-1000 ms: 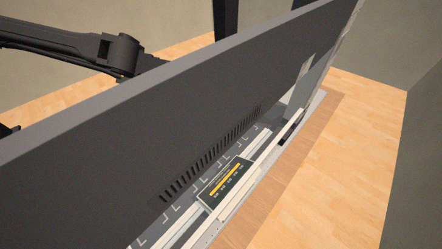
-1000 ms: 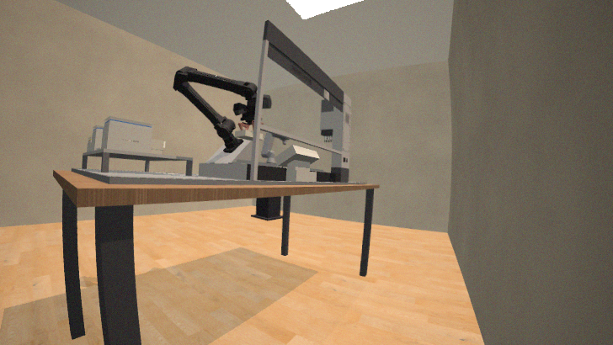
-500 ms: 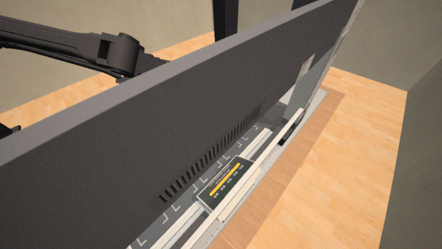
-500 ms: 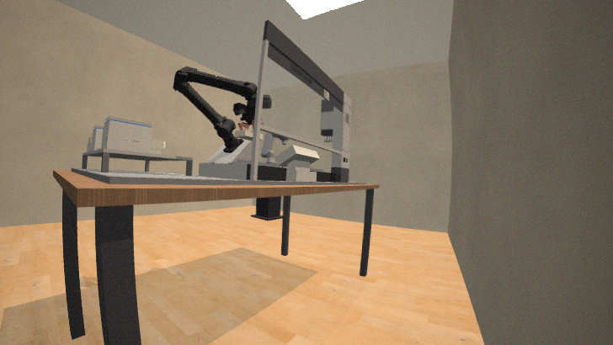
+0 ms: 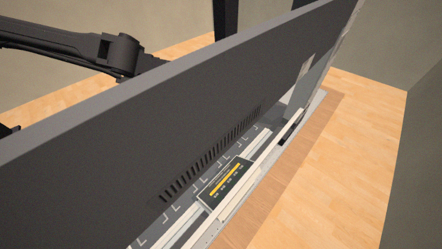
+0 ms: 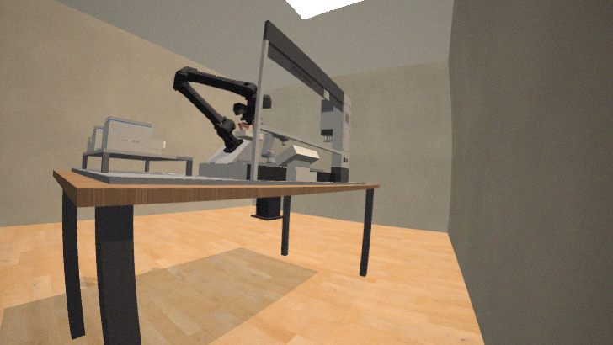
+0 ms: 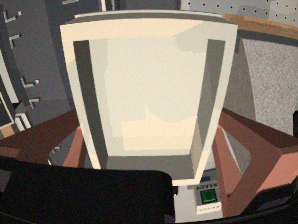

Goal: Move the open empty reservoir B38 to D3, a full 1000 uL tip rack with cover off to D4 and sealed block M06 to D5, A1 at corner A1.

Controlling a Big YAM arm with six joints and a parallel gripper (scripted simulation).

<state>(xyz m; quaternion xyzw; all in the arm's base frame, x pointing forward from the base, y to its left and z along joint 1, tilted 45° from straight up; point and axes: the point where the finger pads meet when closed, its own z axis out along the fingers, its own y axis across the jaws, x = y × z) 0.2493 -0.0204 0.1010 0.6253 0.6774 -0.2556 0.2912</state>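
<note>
Now: the cream one-well reservoir 10 mm below my hand. The rest, counted from my hand: regrip nest rg (220 mm below); green key (180 mm behind, 370 mm to the left, 140 mm below); rg label (210 mm below).
</note>
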